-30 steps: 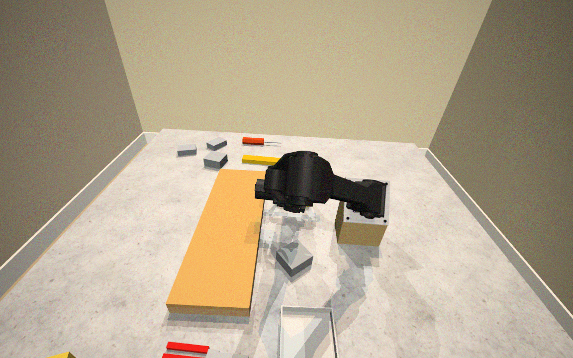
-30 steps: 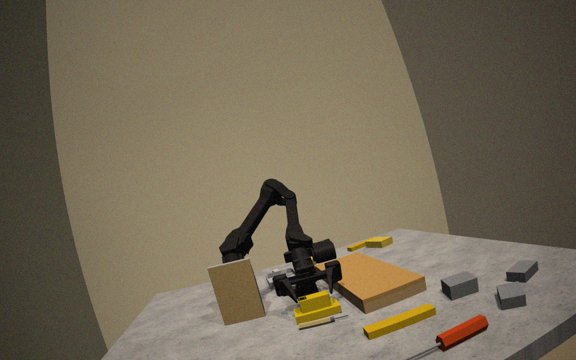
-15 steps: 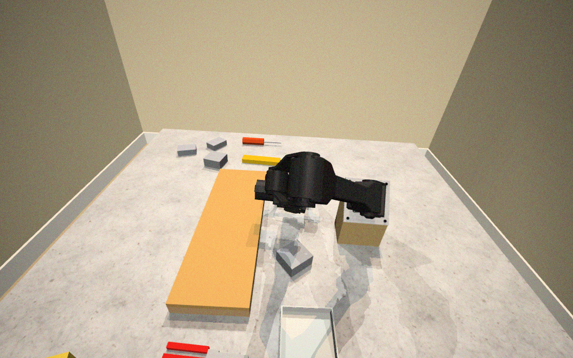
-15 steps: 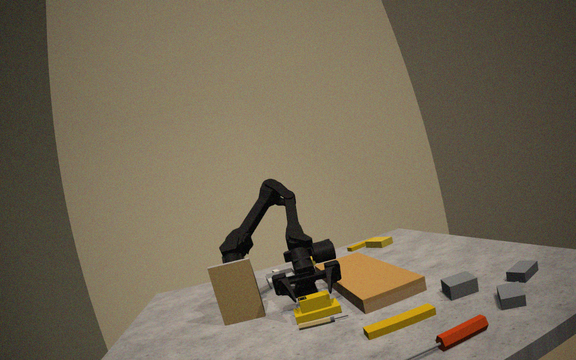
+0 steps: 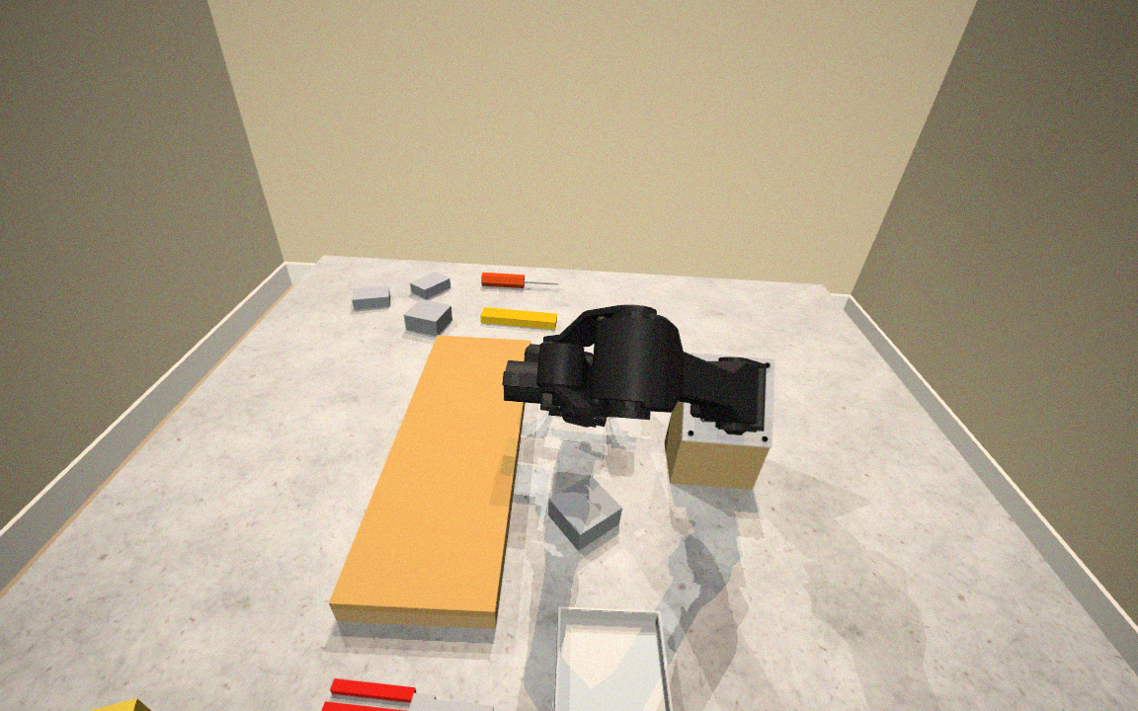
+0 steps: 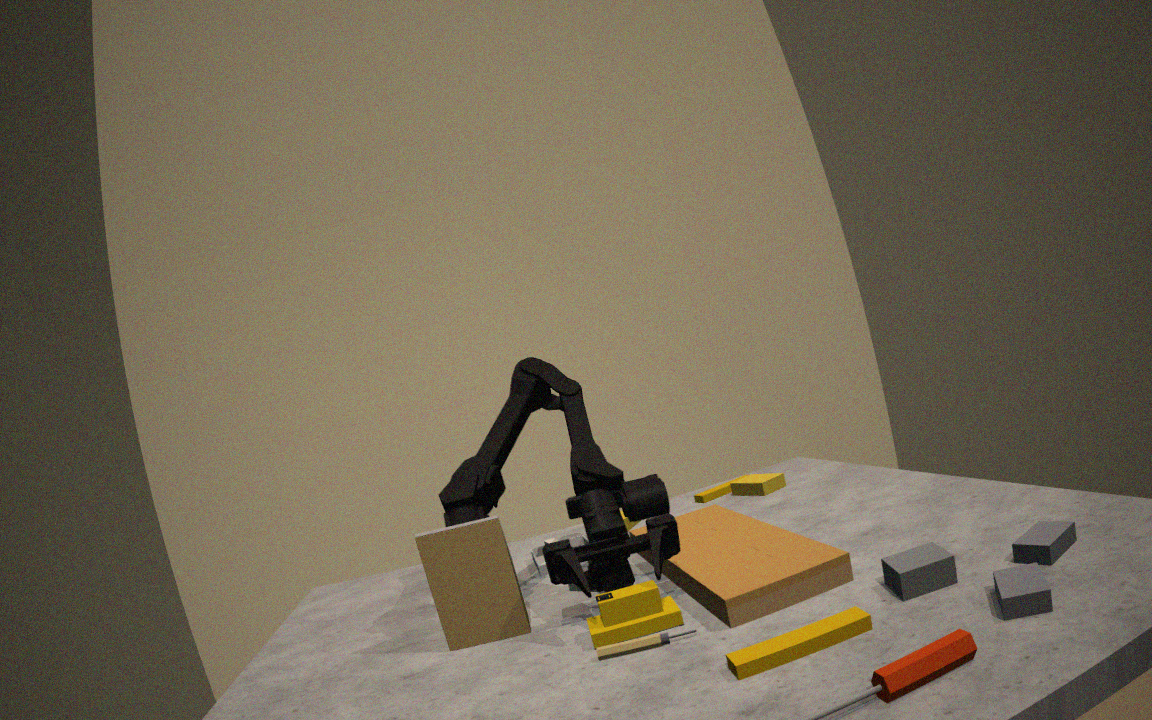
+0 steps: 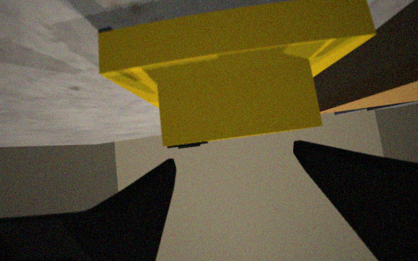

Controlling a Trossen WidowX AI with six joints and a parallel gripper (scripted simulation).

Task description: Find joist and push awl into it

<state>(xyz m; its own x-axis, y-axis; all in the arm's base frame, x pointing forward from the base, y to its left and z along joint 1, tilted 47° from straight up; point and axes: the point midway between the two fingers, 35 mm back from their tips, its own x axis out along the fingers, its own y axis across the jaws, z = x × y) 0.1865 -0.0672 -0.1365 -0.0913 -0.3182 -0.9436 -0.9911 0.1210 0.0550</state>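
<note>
Right now the stud finder is 3 cm below my gripper tip, 2 cm to the left of it and 1 cm behind it. From my gripper tip the other things lie so: square light 3 cm behind, 2 cm to the left, 1 cm below; white tray 50 cm to the left, 6 cm below, 1 cm behind; wooden-handled awl 6 cm to the right, 6 cm below, 1 cm ahead.
</note>
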